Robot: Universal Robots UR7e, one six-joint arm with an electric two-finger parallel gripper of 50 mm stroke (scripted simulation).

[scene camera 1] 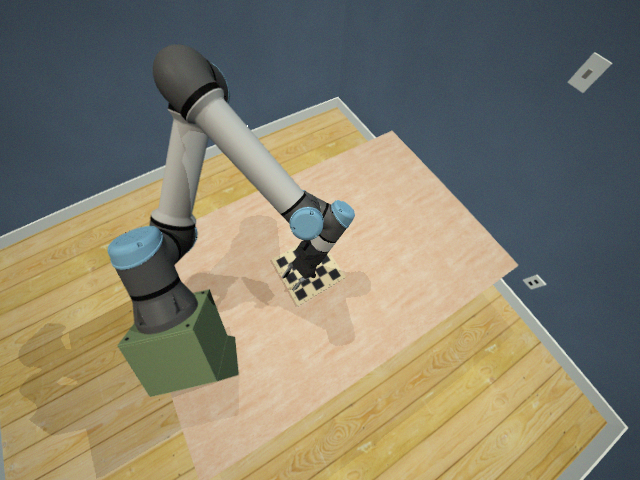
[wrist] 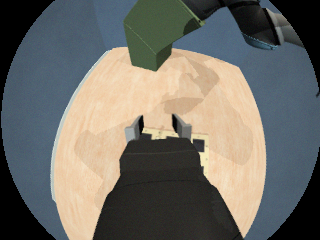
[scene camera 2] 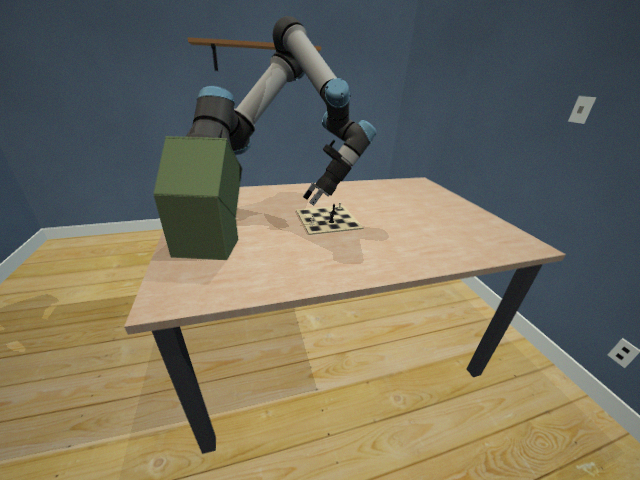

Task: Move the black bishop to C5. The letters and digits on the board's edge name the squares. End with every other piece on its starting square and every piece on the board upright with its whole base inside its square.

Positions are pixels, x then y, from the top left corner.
Scene:
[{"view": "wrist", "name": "my gripper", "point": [157,120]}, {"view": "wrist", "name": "chessboard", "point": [201,142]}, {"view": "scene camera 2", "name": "my gripper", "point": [308,201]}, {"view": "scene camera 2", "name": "chessboard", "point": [343,220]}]

